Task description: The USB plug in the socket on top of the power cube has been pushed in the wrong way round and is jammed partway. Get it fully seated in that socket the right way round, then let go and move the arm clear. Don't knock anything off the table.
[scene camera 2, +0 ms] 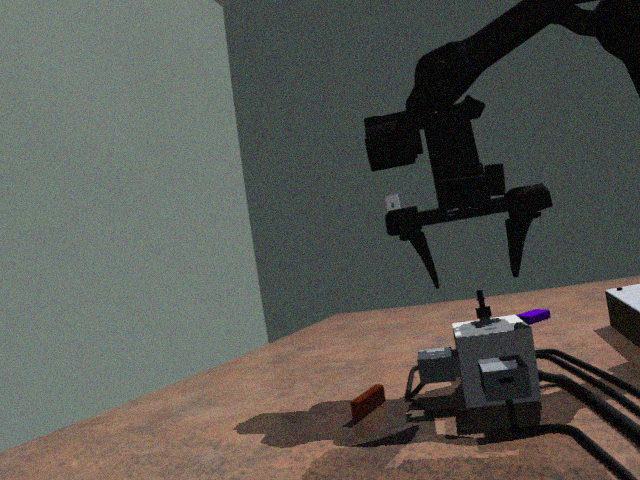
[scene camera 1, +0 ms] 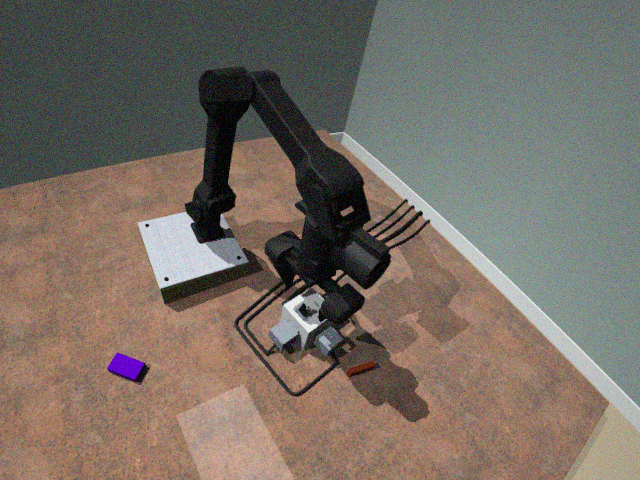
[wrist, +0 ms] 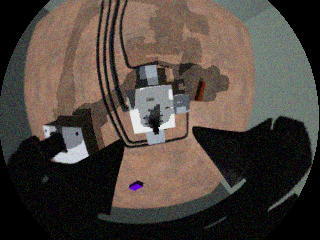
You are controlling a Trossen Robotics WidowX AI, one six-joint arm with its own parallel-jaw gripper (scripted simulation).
Labels:
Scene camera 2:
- my gripper
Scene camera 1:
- my gripper
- white power cube
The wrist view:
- my gripper

